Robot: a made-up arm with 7 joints. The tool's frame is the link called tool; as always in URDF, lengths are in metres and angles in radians. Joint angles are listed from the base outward.
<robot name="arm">
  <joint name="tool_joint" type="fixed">
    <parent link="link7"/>
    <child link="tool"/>
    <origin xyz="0.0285 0.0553 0.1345" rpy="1.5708 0 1.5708"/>
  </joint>
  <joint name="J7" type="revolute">
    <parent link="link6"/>
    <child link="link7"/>
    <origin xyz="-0.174 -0.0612 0.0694" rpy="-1.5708 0 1.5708"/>
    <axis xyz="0 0 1"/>
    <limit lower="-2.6" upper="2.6"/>
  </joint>
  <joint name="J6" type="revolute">
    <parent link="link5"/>
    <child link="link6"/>
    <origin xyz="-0.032 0.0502 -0.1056" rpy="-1.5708 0 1.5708"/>
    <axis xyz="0 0 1"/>
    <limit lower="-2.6" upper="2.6"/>
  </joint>
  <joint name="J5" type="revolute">
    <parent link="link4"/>
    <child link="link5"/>
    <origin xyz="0.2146 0.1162 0.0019" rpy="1.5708 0 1.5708"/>
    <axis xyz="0 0 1"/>
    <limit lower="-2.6" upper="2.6"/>
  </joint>
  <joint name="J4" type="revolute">
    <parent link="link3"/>
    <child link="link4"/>
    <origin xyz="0.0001 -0.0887 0.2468" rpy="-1.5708 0 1.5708"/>
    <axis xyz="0 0 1"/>
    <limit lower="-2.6" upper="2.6"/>
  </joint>
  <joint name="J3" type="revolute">
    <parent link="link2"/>
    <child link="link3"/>
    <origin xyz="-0.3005 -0.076 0.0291" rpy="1.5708 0 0"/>
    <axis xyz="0 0 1"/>
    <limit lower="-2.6" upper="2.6"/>
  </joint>
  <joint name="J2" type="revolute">
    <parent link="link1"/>
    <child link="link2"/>
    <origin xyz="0.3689 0.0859 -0.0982" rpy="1.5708 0 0"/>
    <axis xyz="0 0 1"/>
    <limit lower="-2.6" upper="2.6"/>
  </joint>
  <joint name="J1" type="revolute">
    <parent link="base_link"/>
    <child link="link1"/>
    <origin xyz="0 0 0.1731" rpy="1.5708 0 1.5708"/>
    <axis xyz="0 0 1"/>
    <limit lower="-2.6" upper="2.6"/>
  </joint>
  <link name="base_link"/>
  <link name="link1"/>
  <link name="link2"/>
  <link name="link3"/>
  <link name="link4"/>
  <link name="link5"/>
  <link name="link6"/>
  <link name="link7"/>
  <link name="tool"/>
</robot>
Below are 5 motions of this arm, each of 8 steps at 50 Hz.
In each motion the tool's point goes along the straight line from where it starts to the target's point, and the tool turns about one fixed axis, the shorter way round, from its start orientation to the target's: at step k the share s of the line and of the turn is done. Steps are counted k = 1, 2, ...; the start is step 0. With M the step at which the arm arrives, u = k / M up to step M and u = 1 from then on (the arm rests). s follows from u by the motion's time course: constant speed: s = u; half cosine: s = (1 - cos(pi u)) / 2; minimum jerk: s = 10 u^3 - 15 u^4 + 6 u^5.
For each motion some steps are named. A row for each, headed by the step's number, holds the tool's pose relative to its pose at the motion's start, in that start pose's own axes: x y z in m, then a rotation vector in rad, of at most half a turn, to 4 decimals.
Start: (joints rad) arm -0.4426 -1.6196 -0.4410 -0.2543 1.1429 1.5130 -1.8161
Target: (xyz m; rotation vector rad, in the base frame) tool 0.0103 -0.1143 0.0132 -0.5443 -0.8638 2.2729
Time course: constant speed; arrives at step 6
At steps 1, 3, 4, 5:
1: -0.0018 -0.0007 -0.0036 -0.0014 -0.0126 0.0020
3: -0.0055 -0.0021 -0.0107 -0.0043 -0.0377 0.0061
4: -0.0073 -0.0028 -0.0143 -0.0057 -0.0502 0.0082
5: -0.0091 -0.0035 -0.0178 -0.0072 -0.0628 0.0102

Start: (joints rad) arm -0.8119 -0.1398 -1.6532 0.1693 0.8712 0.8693 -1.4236
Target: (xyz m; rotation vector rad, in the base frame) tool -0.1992 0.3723 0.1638 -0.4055 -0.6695 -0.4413
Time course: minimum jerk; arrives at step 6
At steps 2, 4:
2: 0.0006 0.0003 0.0004 -0.0018 0.0125 0.0045
4: 0.0022 0.0010 0.0015 -0.0068 0.0471 0.0169

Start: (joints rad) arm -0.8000 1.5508 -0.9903 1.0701 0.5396 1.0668 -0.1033
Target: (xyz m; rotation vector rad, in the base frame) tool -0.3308 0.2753 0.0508 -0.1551 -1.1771 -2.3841
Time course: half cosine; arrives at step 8
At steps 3, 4, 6, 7, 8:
3: -0.0042 0.0034 -0.0060 -0.0331 0.0446 0.0135
4: -0.0068 0.0055 -0.0098 -0.0536 0.0722 0.0219
6: -0.0115 0.0094 -0.0167 -0.0915 0.1233 0.0374
7: -0.0130 0.0106 -0.0188 -0.1031 0.1389 0.0421
8: -0.0135 0.0110 -0.0196 -0.1072 0.1444 0.0438

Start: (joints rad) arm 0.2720 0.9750 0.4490 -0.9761 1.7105 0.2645 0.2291
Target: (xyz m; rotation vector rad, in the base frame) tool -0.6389 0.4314 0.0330 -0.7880 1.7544 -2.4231
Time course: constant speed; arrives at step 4
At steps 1, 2, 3, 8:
1: -0.0004 0.0011 0.0014 0.0072 0.0049 -0.0015
2: -0.0008 0.0021 0.0028 0.0145 0.0099 -0.0031
3: -0.0012 0.0032 0.0041 0.0217 0.0148 -0.0046
8: -0.0016 0.0043 0.0055 0.0290 0.0198 -0.0062

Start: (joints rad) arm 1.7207 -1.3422 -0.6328 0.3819 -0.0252 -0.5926 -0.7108
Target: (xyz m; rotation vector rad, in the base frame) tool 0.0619 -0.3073 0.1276 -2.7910 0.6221 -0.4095
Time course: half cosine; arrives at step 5
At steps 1, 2, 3, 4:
1: 0.0007 0.0004 0.0011 0.0037 -0.0053 -0.0024
2: 0.0024 0.0014 0.0041 0.0135 -0.0191 -0.0087
3: 0.0045 0.0026 0.0079 0.0255 -0.0362 -0.0164
4: 0.0062 0.0036 0.0109 0.0353 -0.0500 -0.0227

